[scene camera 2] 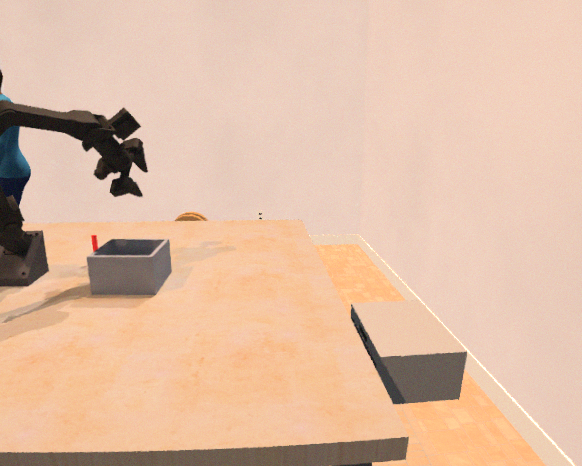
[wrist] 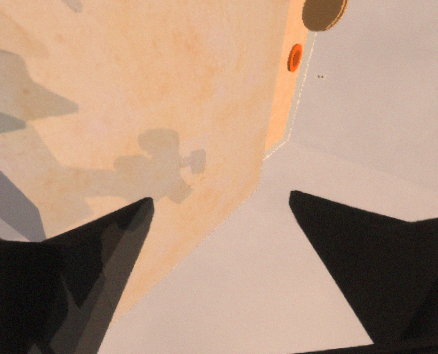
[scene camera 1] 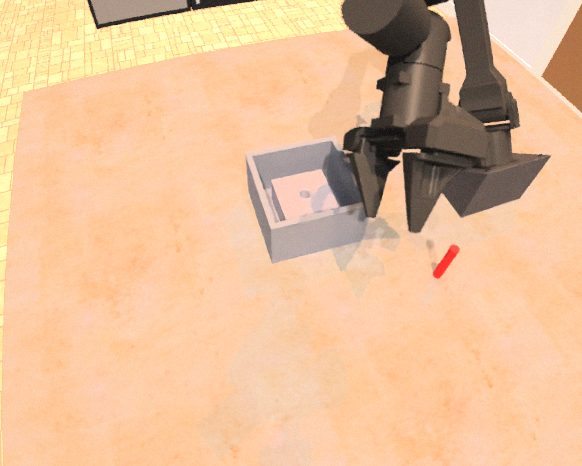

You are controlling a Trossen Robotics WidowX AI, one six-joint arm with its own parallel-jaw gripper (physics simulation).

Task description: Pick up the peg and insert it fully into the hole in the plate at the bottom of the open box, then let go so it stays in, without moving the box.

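Frame: origin at the arm's base, x ahead, y left, z up, level; millimetres.
Seen in the pictures: gripper, fingertip midpoint: (scene camera 2: 144, 183) (wrist: 222, 200) (scene camera 1: 390, 224); arm's base at its link origin: (scene camera 2: 18, 244) (scene camera 1: 493, 164).
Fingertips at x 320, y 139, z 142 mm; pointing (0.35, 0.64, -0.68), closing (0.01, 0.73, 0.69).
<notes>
Offsets run from my fingertips to a thing's top centre. "pt": to the spot under its first point. Level surfaces: height alone.
The red peg @(dx -159, dy -16, dz -152 mm) (scene camera 1: 446, 261) (scene camera 2: 94, 243) stands upright on the table, beyond the box in the scene camera 2 view. The grey open box @(dx +10, dy -199, dz -134 mm) (scene camera 1: 315, 237) (scene camera 2: 122, 275) stands on the table to the peg's left in the scene camera 1 view. The pale pink plate @(dx +10, dy -199, dz -172 mm) (scene camera 1: 290, 185) lies at its bottom, with a round hole @(pt dx +5, dy -207, dz -186 mm) (scene camera 1: 305, 194) near the middle. My gripper (scene camera 1: 393, 223) (scene camera 2: 144, 183) (wrist: 222, 200) is open and empty, tilted forward and high above the table and box. The peg does not show in the wrist view; a bluish-grey piece at its left edge appears to be part of the box.
The arm's base (scene camera 1: 495, 190) (scene camera 2: 32, 260) stands on the table @(dz -232 mm) (scene camera 1: 125, 325) (scene camera 2: 260, 370) near the peg. A grey cabinet (scene camera 2: 420, 330) stands on the floor beyond the table edge. A person in blue (scene camera 2: 12, 155) shows behind the arm. An orange ring-shaped object lies on the floor in the wrist view.
</notes>
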